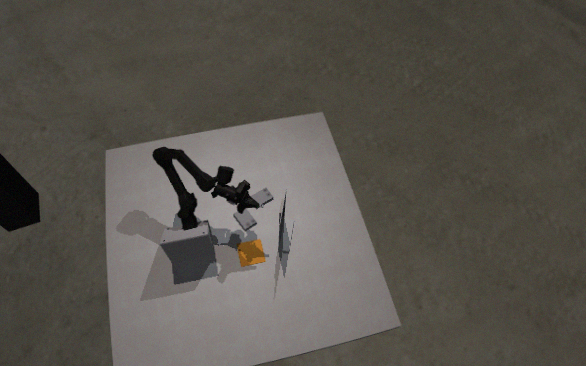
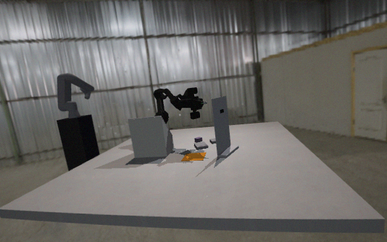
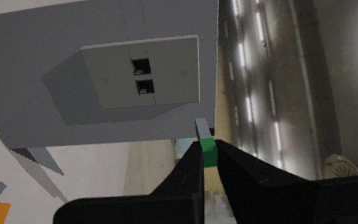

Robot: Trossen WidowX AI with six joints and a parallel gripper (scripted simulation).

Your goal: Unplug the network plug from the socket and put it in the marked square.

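Now: gripper tip 80 mm past the marked orange square, 90 mm to the left of it and 280 mm above it. Also, from my gripper tip: upright panel: 100 mm ahead, 50 mm to the right, 140 mm below; plug: 10 mm ahead; small purple block: 70 mm behind, 230 mm to the left, 270 mm below.
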